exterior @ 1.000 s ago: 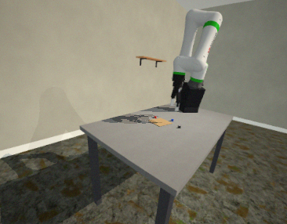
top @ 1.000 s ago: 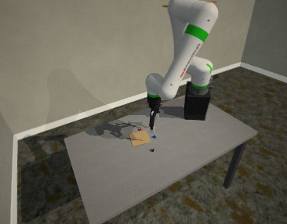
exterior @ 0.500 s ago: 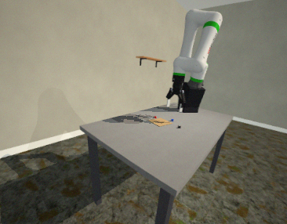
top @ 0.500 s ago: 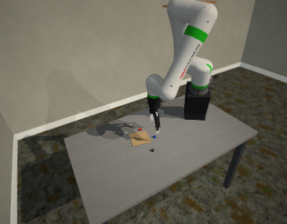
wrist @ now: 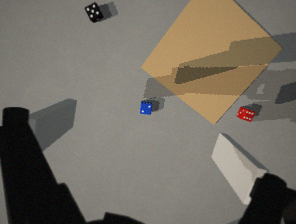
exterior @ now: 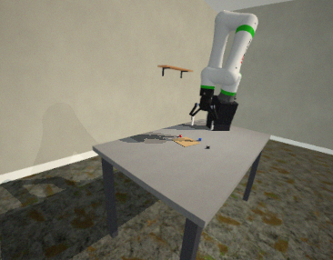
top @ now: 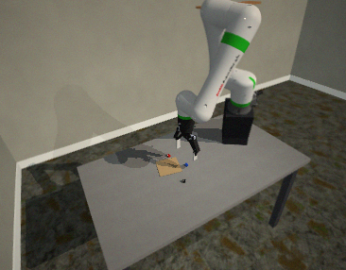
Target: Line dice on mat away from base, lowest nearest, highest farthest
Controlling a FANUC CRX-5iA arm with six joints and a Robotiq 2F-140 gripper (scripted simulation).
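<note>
The blue die lies 100 mm below my hand. Also, from my hand: black die: 80 mm ahead, 120 mm to the left, 100 mm below; red die: 60 mm ahead, 130 mm to the right, 100 mm below; tan mat: 110 mm ahead, 50 mm to the right, 110 mm below.
</note>
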